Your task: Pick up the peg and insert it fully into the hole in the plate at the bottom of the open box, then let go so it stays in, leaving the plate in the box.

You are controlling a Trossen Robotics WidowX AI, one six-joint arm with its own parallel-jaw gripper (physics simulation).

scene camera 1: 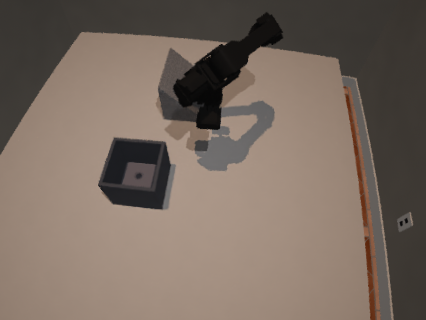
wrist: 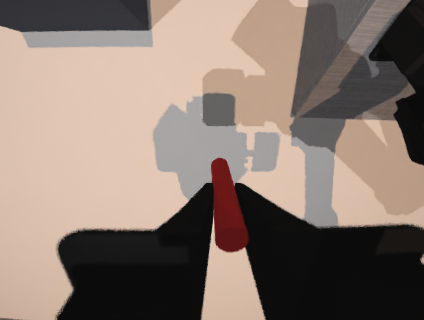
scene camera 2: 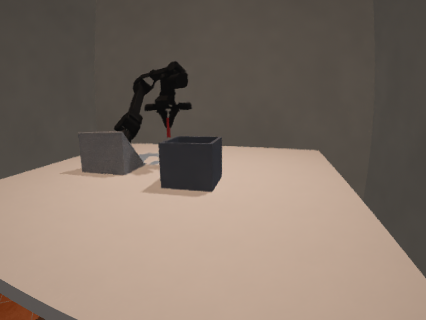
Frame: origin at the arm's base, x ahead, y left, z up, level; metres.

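Where they show: gripper, between the fingertips: [wrist: 223, 189] [scene camera 2: 168, 127]; arm's base, origin of its link: [scene camera 2: 119, 145].
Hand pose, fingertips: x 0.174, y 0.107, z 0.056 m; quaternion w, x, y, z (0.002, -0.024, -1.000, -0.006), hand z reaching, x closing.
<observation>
Things, the pixels of their top centre, and the offset from my fingertips. Level surfaces: height alone.
- red peg, centre of its top: [wrist: 232, 241] [scene camera 2: 168, 117] dx +0.000, dy +0.000, dz +0.042 m
- dark open box, centre of its top: [scene camera 1: 132, 162] [scene camera 2: 192, 139] dx +0.149, dy -0.215, dz -0.019 m
- light plate, centre of its top: [scene camera 1: 138, 175] dx +0.149, dy -0.215, dz -0.096 m
- table, height of its surface: dz -0.156 m
A red peg [scene camera 2: 168, 127] [wrist: 227, 210] is held roughly upright between the fingertips of my gripper [scene camera 2: 168, 121] [wrist: 223, 189], which is shut on it. The peg is raised above the table; in scene camera 1 it is hidden by the arm. The dark open box [scene camera 1: 134, 196] [scene camera 2: 187, 165] [wrist: 75, 15] stands on the table, apart from the gripper, to its lower left in scene camera 1. The light plate [scene camera 1: 129, 175] lies on the box's bottom, with a dark round hole [scene camera 1: 139, 176]. The plate does not show in scene camera 2 or the wrist view.
A grey wedge-shaped block [scene camera 1: 172, 85] [scene camera 2: 104, 154] [wrist: 320, 50] stands on the table [scene camera 1: 240, 240] [scene camera 2: 250, 240], close to the arm and partly under it in scene camera 1. The arm's shadows fall on the table between the block and the box.
</observation>
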